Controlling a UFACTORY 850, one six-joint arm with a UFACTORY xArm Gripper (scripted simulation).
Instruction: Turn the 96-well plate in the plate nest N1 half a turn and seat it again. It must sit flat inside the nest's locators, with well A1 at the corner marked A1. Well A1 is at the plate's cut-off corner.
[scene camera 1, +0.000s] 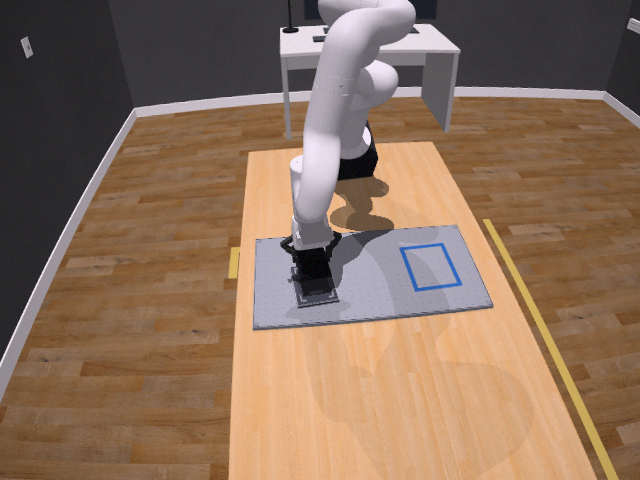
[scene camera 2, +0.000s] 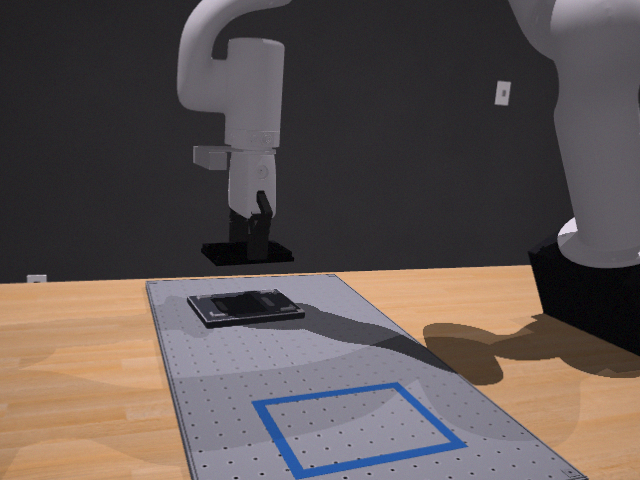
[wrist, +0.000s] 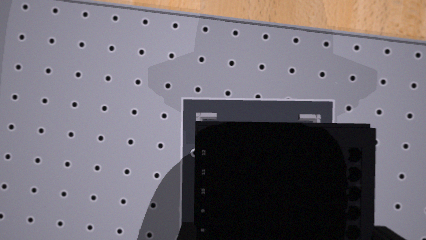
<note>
In view: my gripper (scene camera 2: 247, 251), a black 96-well plate (scene camera 2: 229, 253) and a plate nest N1 (scene camera 2: 240, 304).
The black 96-well plate also shows in scene camera 1 (scene camera 1: 313, 264) and in the wrist view (wrist: 246, 173). My gripper is seen too in scene camera 1 (scene camera 1: 312, 261). The plate nest N1 also shows in scene camera 1 (scene camera 1: 325, 284) and in the wrist view (wrist: 227, 110).
</note>
